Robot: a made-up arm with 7 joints.
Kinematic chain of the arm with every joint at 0, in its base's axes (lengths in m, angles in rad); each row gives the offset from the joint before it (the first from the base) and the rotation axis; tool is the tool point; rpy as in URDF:
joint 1: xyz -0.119 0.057 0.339 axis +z
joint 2: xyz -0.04 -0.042 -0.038 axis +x
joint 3: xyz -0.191 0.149 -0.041 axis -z
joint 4: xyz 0 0.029 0.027 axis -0.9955 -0.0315 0.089
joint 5: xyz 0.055 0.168 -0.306 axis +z
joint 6: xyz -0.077 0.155 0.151 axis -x
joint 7: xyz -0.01 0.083 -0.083 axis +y
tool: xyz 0.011 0.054 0.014 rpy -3.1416 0 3.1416
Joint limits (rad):
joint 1: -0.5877..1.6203
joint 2: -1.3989..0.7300
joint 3: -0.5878..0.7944
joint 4: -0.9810..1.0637
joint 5: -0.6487..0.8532
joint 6: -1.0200..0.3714
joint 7: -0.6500..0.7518
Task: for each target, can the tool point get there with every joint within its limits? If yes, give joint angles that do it. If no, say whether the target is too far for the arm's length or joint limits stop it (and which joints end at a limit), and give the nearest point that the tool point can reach.
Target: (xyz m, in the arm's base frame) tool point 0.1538 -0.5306 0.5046
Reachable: no: joint limits stop it (at a limit: joint 2, joint 3, joint 4, joint 5, joint 6, joint 7) | nearest point 0.1096 -0.4353 0.2670 | short by 0.260 m
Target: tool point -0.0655 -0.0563 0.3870
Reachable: no: joint limits stop it (at a limit: joint 1, joint 2, joint 3, joint 5, joint 6) | nearest point -0.0004 -0.0699 0.6690 | short by 0.290 m
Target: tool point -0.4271 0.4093 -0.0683
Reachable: yes | joints 0.6657 -0.0997 0.4830 0.1263 -0.0780 0.1692 0.1774
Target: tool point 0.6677 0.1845 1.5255
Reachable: no: too far | nearest point 0.0913 0.2299 0.8159 | short by 0.915 m
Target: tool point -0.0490 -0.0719 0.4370
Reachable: no: joint limits stop it (at a limit: joint 1, joint 2, joint 3, joint 5, joint 6) | nearest point -0.0038 -0.0729 0.6697 | short by 0.237 m
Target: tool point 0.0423 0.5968 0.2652
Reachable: yes | joints -0.1414 0.2200 0.3641 -0.0771 -0.5146 -0.2493 -0.0102
